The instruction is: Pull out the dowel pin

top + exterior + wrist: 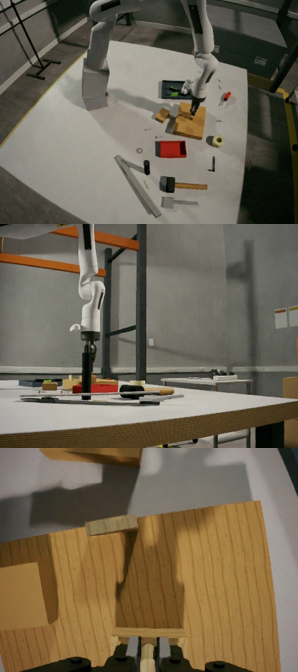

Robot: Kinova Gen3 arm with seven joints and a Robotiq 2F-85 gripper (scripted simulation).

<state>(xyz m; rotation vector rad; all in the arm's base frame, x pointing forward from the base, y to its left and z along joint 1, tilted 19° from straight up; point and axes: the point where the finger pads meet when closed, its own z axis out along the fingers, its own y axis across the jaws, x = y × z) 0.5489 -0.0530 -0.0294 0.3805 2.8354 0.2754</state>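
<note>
My hand is 20 mm above the dowel pin. Also, from my hand: pale wooden block 30 mm below; wooden bench board 50 mm below, 10 mm to the right, 10 mm behind; tan wooden block 160 mm behind, 70 mm below, 10 mm to the right.
</note>
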